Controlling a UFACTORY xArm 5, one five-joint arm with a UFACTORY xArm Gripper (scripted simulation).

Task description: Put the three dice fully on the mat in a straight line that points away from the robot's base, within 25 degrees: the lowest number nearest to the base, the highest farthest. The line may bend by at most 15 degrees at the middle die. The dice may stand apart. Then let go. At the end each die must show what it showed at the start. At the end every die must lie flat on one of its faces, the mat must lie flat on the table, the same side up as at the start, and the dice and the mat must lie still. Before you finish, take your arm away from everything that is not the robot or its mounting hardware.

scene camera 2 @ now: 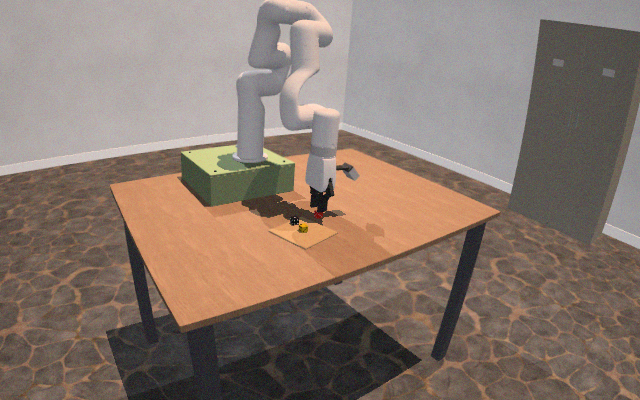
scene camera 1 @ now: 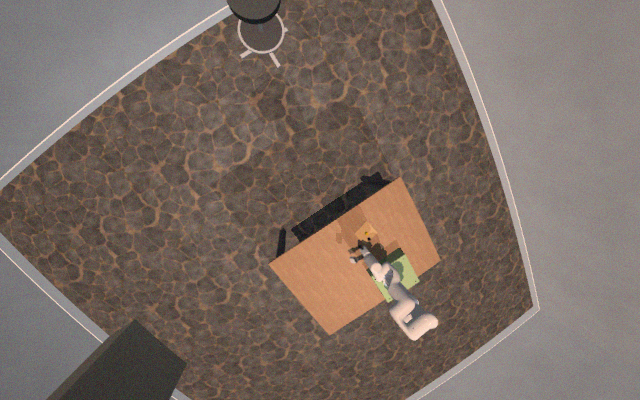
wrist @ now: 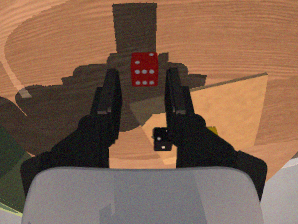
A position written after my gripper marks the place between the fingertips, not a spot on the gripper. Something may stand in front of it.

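Note:
Red die [wrist: 144, 66] in sight. Tan mat [scene camera 2: 317, 233], visible in the wrist view too [wrist: 234, 107]. My gripper [scene camera 2: 318, 209], likewise in the wrist view [wrist: 142, 83].

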